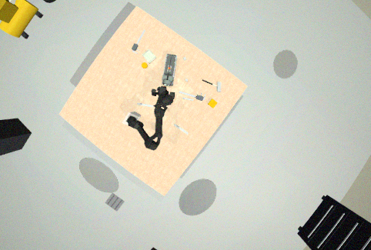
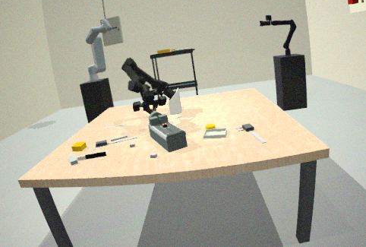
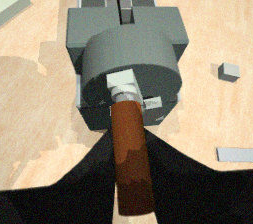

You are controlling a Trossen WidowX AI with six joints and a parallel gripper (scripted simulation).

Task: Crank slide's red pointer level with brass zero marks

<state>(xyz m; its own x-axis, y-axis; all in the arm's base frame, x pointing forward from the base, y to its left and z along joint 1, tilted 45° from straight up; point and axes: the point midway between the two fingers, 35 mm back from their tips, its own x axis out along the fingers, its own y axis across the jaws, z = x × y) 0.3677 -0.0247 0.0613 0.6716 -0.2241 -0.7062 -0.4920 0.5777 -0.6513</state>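
My gripper tip is 1 cm below the crank. From my gripper tip the other things lie so: red pointer: 15 cm ahead, 8 cm to the left, 1 cm below; then brown crank handle: 1 cm behind, 1 cm to the right, 3 cm above; then yellow disc: 3 cm ahead, 29 cm to the left, 8 cm below.
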